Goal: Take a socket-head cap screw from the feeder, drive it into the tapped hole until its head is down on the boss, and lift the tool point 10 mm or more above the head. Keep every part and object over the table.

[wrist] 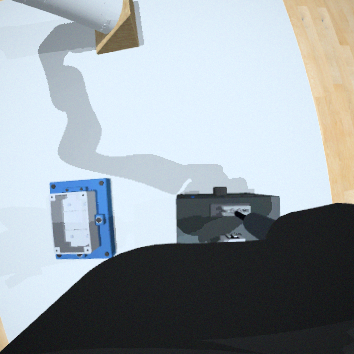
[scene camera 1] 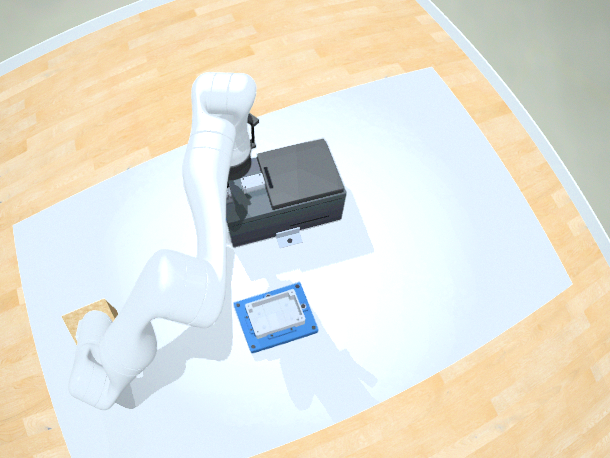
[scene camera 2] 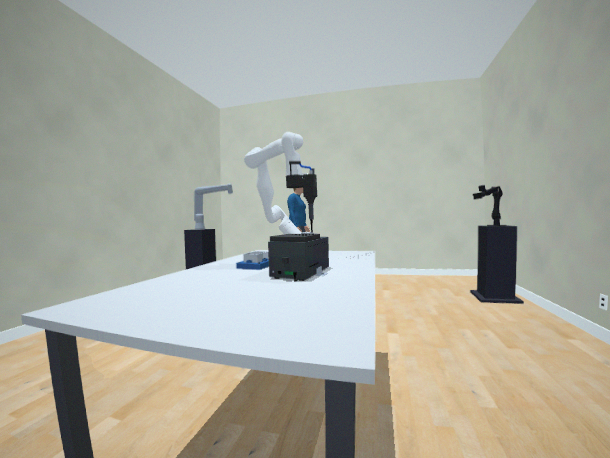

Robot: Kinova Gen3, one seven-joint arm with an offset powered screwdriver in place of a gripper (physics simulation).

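The black screw feeder (scene camera 1: pixel 306 172) (scene camera 2: pixel 292 257) (wrist: pixel 190 207) stands on the white table, with a light metal plate on its lower top part. My screwdriver (scene camera 2: pixel 312 230) (wrist: pixel 238 214) points down at the feeder's top; in the second scene view its tip is at or just above the top, and contact cannot be told. In the first scene view the arm hides the tip. Whether a screw is on the tip is too small to tell. A light grey open housing (scene camera 1: pixel 257 328) (scene camera 2: pixel 256 256) (wrist: pixel 91 220) sits on a blue fixture plate (scene camera 1: pixel 314 328) (scene camera 2: pixel 250 266) (wrist: pixel 108 195) beside the feeder. The tapped hole cannot be singled out.
A small bracket (scene camera 1: pixel 290 240) sits at the feeder's side. A wooden block (scene camera 1: pixel 75 318) (wrist: pixel 120 44) is at the arm's base. A person in blue (scene camera 2: pixel 296 209) stands behind the arm. Dark pedestals (scene camera 2: pixel 200 245) (scene camera 2: pixel 496 260) with other arms stand beyond the table (scene camera 2: pixel 200 310).
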